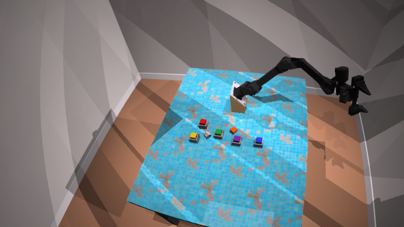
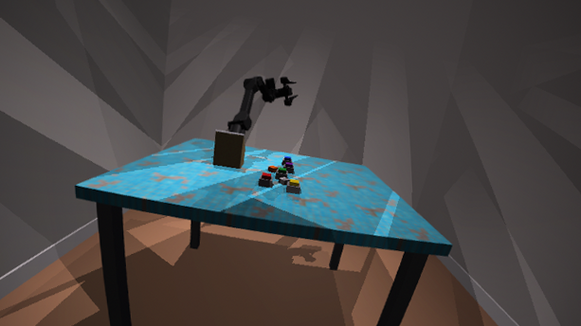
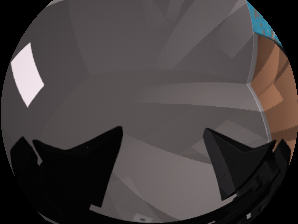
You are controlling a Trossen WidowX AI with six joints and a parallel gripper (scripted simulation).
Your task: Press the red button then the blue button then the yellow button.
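Right now my gripper tip is 15 cm past the red button, 81 cm to the left of it and 37 cm above it. The rest, counted from my gripper tip: purple button 5 cm behind, 60 cm to the right, 37 cm below; blue button 4 cm behind, 48 cm to the right, 37 cm below; orange block 12 cm behind, 63 cm to the right, 40 cm below.
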